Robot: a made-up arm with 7 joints. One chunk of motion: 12 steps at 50 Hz.
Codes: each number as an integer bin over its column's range. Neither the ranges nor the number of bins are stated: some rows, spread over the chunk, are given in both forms.
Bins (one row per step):
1: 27 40 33 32 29 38
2: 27 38 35 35 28 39
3: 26 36 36 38 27 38
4: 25 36 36 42 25 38
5: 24 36 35 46 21 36
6: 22 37 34 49 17 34
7: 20 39 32 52 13 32
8: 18 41 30 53 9 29
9: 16 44 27 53 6 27
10: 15 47 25 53 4 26
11: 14 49 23 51 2 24
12: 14 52 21 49 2 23
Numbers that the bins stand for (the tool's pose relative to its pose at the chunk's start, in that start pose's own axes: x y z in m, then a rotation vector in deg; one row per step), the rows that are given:
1: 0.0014 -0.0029 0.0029 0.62 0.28 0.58
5: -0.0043 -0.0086 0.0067 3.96 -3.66 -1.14
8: -0.0157 -0.0014 -0.0029 5.63 -9.58 -7.15
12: -0.0233 0.0143 -0.0200 4.68 -13.02 -12.29
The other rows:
2: 0.0014 -0.0057 0.0067 1.34 -0.21 1.44
3: -0.0005 -0.0086 0.0086 2.05 -0.71 0.58
4: -0.0024 -0.0086 0.0086 3.01 -1.69 0.58
6: -0.0081 -0.0071 0.0048 4.68 -5.63 -2.85
7: -0.0119 -0.0043 0.0010 5.39 -7.60 -4.57
9: -0.0195 0.0029 -0.0086 5.63 -11.05 -8.86
10: -0.0214 0.0071 -0.0124 5.63 -12.04 -9.72
11: -0.0233 0.0100 -0.0162 5.16 -13.02 -11.44

